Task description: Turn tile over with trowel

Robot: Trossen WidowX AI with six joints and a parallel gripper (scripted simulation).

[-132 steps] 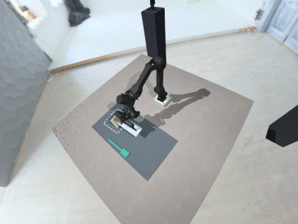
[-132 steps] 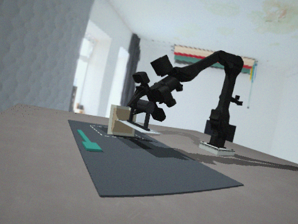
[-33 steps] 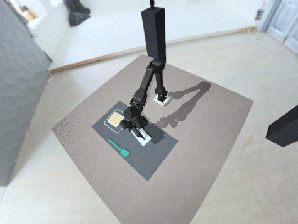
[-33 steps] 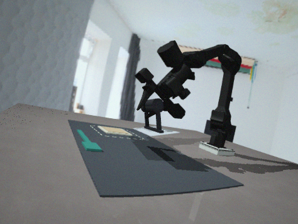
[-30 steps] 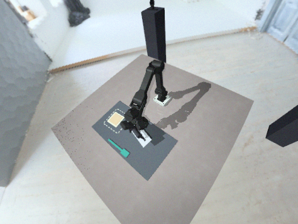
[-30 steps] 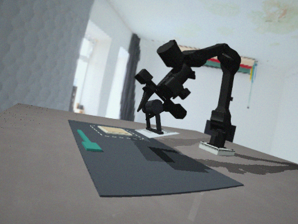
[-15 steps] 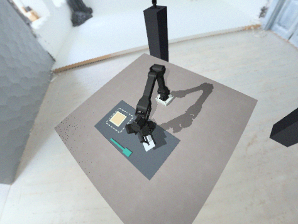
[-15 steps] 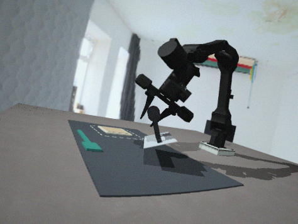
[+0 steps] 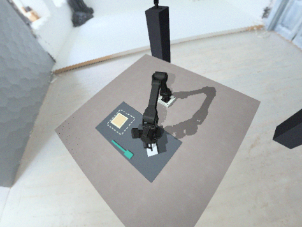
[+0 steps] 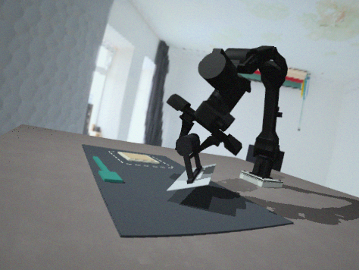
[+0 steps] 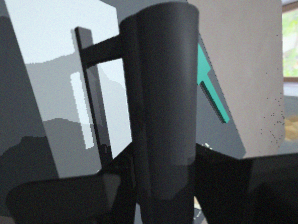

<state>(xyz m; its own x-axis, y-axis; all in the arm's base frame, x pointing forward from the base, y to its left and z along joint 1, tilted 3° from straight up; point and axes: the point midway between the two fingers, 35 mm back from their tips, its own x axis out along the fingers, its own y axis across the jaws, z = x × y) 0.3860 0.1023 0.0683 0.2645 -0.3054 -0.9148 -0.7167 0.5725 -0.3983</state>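
The dark mat is 10 mm ahead of my gripper tip, 100 mm to the right of it and 100 mm below it. Round my gripper tip: teal trowel (150 mm ahead, 90 mm to the right, 70 mm below); then cream tile (10 mm behind, 300 mm to the right, 70 mm below).
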